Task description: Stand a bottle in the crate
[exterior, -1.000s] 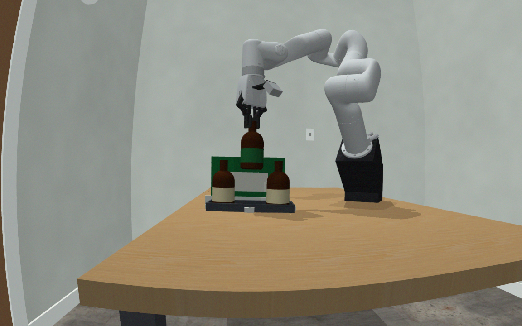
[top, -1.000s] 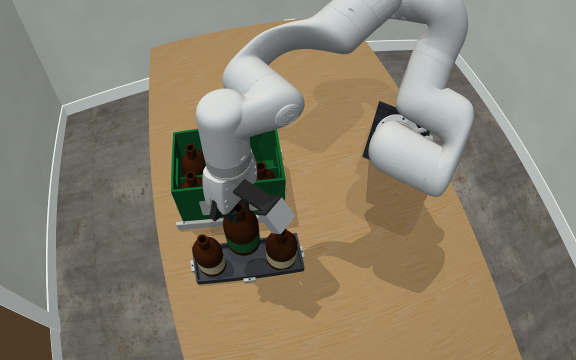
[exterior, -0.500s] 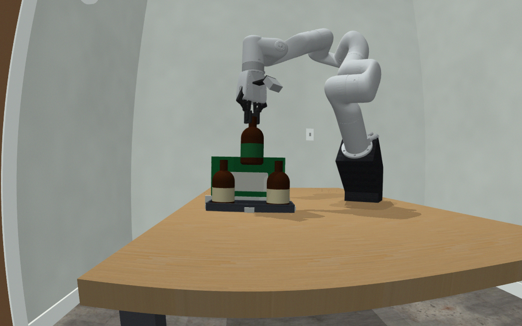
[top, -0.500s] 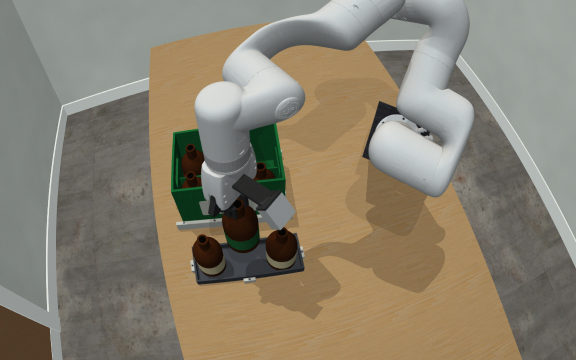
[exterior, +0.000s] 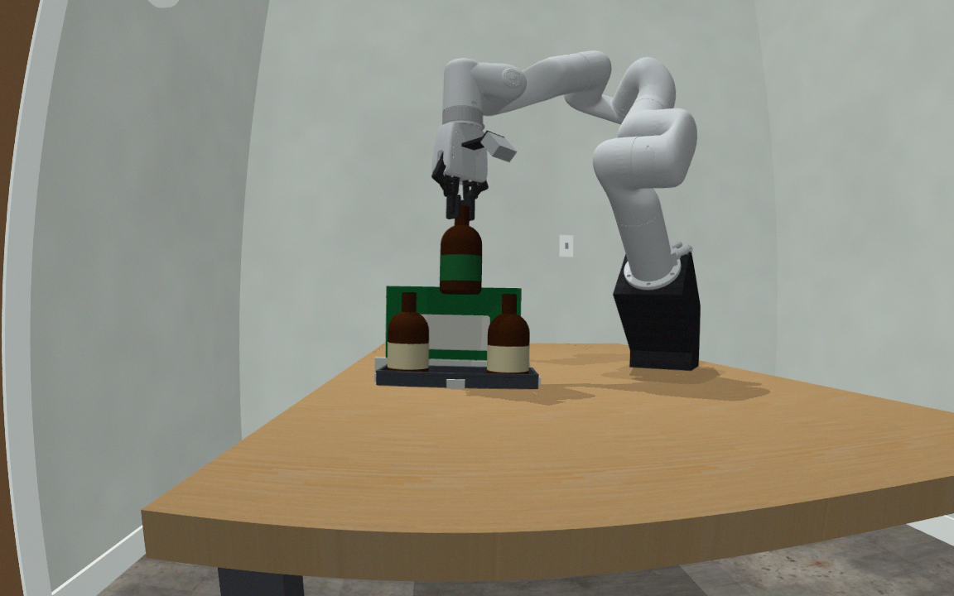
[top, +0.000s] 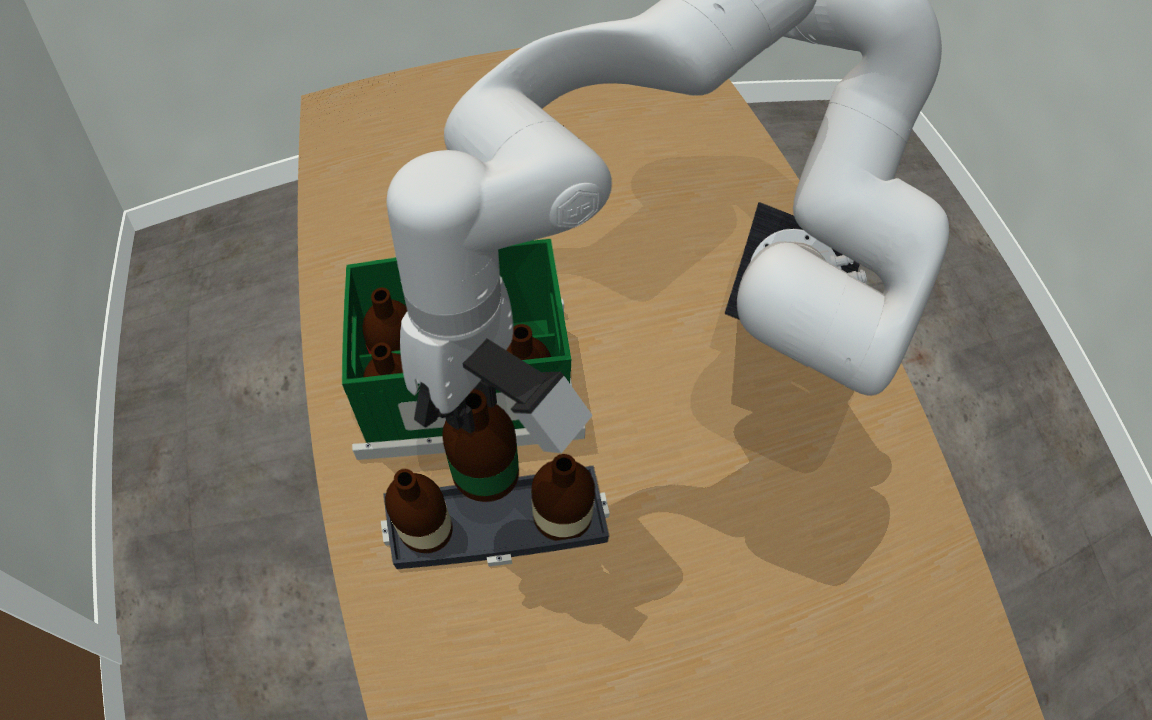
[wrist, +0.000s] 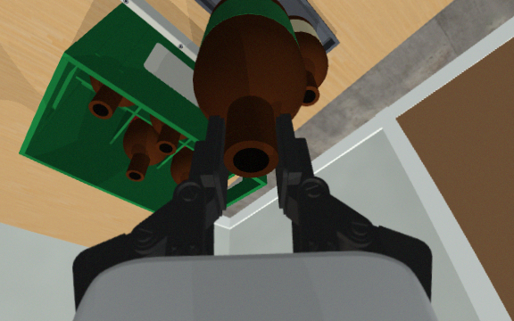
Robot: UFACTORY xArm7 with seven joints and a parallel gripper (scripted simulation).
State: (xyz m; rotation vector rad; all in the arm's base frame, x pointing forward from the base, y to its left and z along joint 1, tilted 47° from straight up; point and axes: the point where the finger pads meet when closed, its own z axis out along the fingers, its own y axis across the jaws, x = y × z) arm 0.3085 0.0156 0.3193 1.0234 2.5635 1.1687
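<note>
Right now the green-label bottle is 7 cm below my hand. The rest, counted from my hand: dark tray 30 cm below; then green crate 23 cm below, 21 cm to the right, 5 cm ahead.
</note>
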